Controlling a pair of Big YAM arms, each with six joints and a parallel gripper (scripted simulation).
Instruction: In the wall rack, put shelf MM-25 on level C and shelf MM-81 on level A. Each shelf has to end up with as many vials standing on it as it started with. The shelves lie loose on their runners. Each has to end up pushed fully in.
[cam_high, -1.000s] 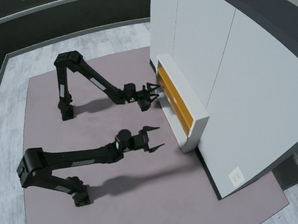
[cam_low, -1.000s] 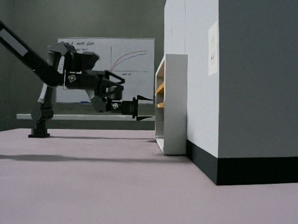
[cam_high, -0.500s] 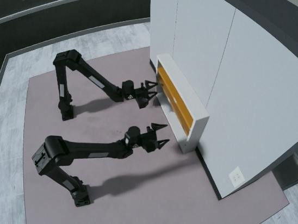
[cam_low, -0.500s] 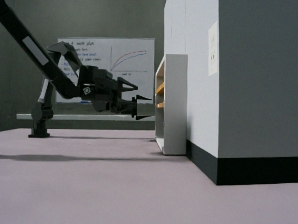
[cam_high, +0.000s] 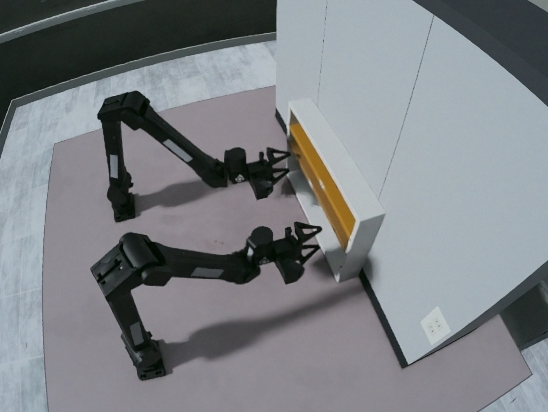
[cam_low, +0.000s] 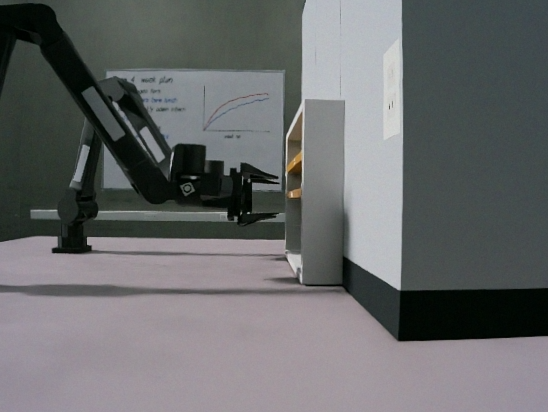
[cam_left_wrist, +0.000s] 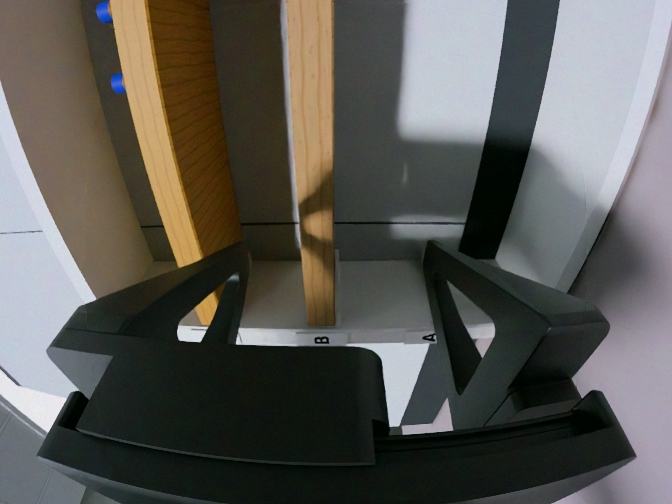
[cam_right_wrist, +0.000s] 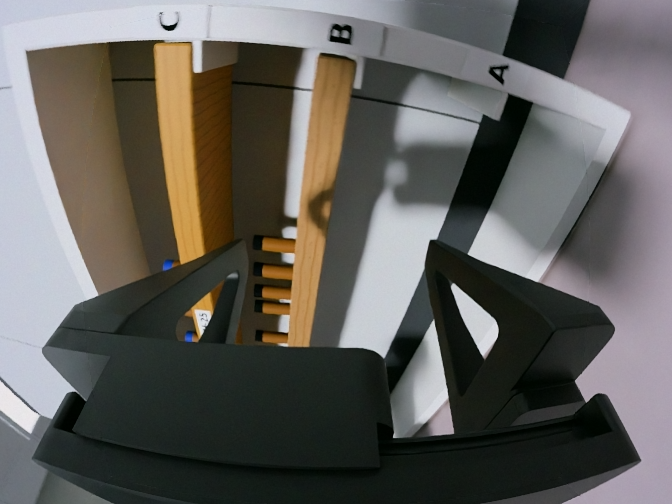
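Observation:
The white runner lies 8 cm to the right of my right hand and 7 cm ahead of it. Round my right hand: pale wall 28 cm ahead, 28 cm above, 15 cm to the left; white wall rack 16 cm to the left, 9 cm ahead, 1 cm above; dark baseboard 15 cm to the left, 14 cm below, 13 cm ahead.

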